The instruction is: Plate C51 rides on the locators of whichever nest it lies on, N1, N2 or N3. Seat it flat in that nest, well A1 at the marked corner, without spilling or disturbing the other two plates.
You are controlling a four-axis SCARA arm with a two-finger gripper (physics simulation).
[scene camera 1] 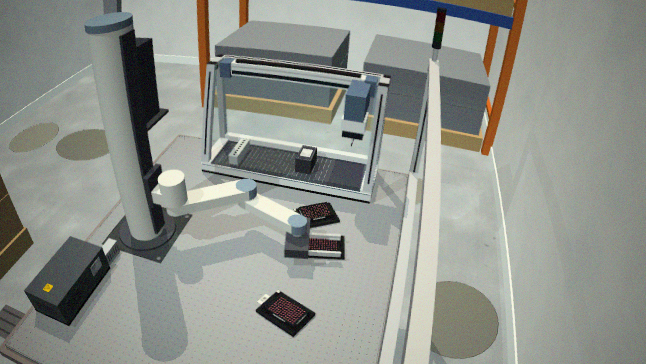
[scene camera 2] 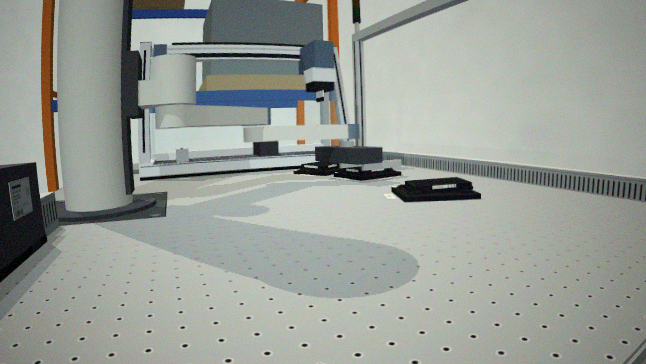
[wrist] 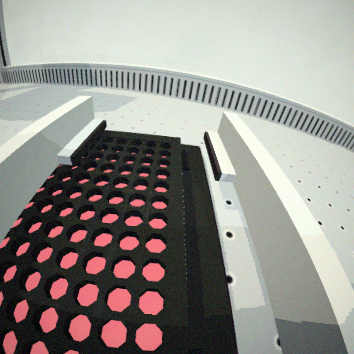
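Note:
My gripper (scene camera 1: 341,246) (wrist: 155,116) is shut to its narrow stance, with no plate held. Its two pale fingers span the middle plate (scene camera 1: 324,244) (wrist: 175,250), a black plate with pink-filled wells. In the wrist view the left fingertip overlaps the plate's left edge, and the right one stands apart, to the right of its nest (wrist: 212,260). A second plate (scene camera 1: 316,211) (scene camera 2: 317,166) lies behind, partly hidden by the arm in scene camera 1. A third plate (scene camera 1: 287,309) (scene camera 2: 437,184) lies on the nearest nest (scene camera 1: 293,332) (scene camera 2: 425,197). I cannot read which plate is C51.
A framed gantry machine (scene camera 1: 285,186) with a blue-and-white head (scene camera 1: 357,102) stands behind the plates. The arm's column (scene camera 1: 117,135) (scene camera 2: 92,110) stands left, near a dark box (scene camera 1: 67,275). A long pale rail (scene camera 1: 427,200) runs along the right. A small white tag (scene camera 1: 263,298) lies beside the nearest nest.

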